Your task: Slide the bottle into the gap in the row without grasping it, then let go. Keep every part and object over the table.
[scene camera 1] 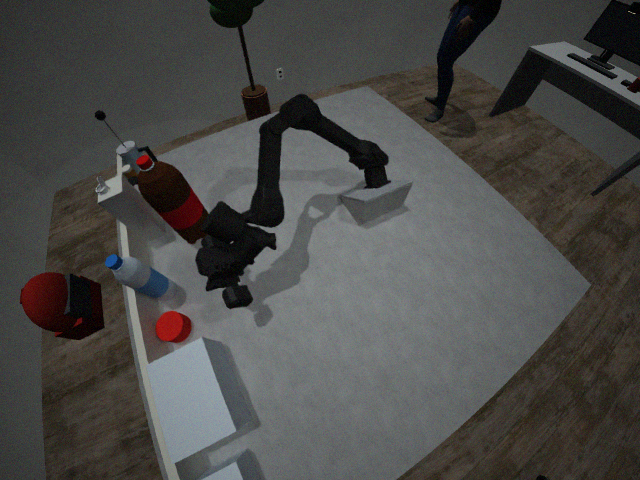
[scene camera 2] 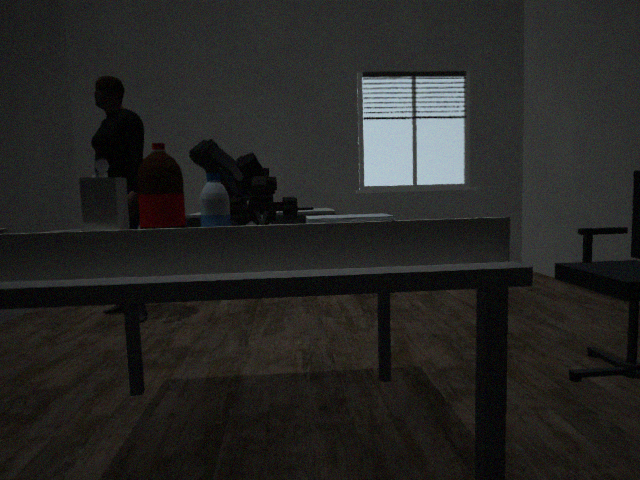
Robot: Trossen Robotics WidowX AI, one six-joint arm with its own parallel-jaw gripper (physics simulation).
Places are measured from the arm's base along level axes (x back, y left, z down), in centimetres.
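Pixels of known places: gripper, between the fingertips: (scene camera 1: 207, 289); arm's base, origin of its link: (scene camera 1: 378, 184) (scene camera 2: 248, 223).
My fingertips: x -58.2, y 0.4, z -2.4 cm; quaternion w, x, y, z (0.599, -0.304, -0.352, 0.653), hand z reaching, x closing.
For each thing: its middle in the pictures, then the offset to it from my fingertips.
- big brown bottle, middle of its body: (scene camera 2: 161, 203) (scene camera 1: 175, 201) dx +4.0, dy -24.6, dz -6.9 cm
- blue-capped bottle, middle of its body: (scene camera 2: 215, 222) (scene camera 1: 143, 278) dx -12.4, dy -11.2, dz -2.7 cm
- red round can, middle of its body: (scene camera 1: 173, 327) dx -13.5, dy +0.6, dz +5.8 cm
- larger white box, middle of its body: (scene camera 2: 348, 239) (scene camera 1: 200, 394) dx -12.9, dy +19.3, dz +2.6 cm
- pitcher, middle of its body: (scene camera 1: 128, 145) dx -3.2, dy -64.6, dz -6.1 cm
A big brown bottle (scene camera 1: 173, 193) (scene camera 2: 161, 188) with a red label and cap stands upright, a little out from the row. The row runs along the low wall (scene camera 1: 135, 320) (scene camera 2: 258, 248). It holds a white box (scene camera 1: 121, 198) (scene camera 2: 103, 202), a blue-capped bottle (scene camera 1: 142, 279) (scene camera 2: 214, 201), a red round can (scene camera 1: 173, 326) and a larger white box (scene camera 1: 191, 397). A gap lies between the first box and the blue-capped bottle. My gripper (scene camera 1: 237, 296) (scene camera 2: 290, 204) is shut and empty, low over the table. Its body overlaps the brown bottle's foot in scene camera 1; contact cannot be told.
A pitcher (scene camera 1: 127, 153) stands at the row's far end, beyond the first box. Part of another white box (scene camera 1: 224, 472) shows at the bottom edge. My arm's base stands on a grey block (scene camera 1: 379, 202). A person (scene camera 1: 447, 56) (scene camera 2: 119, 131) stands beyond the table.
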